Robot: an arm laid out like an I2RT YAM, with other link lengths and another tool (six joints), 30 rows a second.
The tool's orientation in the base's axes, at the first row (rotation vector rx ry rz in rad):
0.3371 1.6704 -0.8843
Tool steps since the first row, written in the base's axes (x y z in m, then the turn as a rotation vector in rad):
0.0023 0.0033 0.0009 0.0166 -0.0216 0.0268
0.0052 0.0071 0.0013 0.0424 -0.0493 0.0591
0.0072 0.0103 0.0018 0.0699 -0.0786 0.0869
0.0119 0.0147 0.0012 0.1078 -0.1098 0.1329
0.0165 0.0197 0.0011 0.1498 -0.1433 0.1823
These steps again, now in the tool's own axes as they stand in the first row. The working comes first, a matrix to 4 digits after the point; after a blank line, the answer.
The tool's axes in the first row as the columns of a matrix, in the base's axes (used below as rounded here):
-0.3006 0.6379 0.7091
-0.2278 0.6739 -0.7028
-0.9261 -0.3728 -0.0573

-0.0023 0.0034 -0.0007 -0.0249 -0.0140 0.0254
-0.0044 0.0076 -0.0014 -0.0562 -0.0282 0.0613
-0.0062 0.0109 -0.0022 -0.0836 -0.0408 0.0998
-0.0080 0.0170 -0.0020 -0.1305 -0.0548 0.1460
-0.0105 0.0234 -0.0022 -0.1812 -0.0690 0.1965

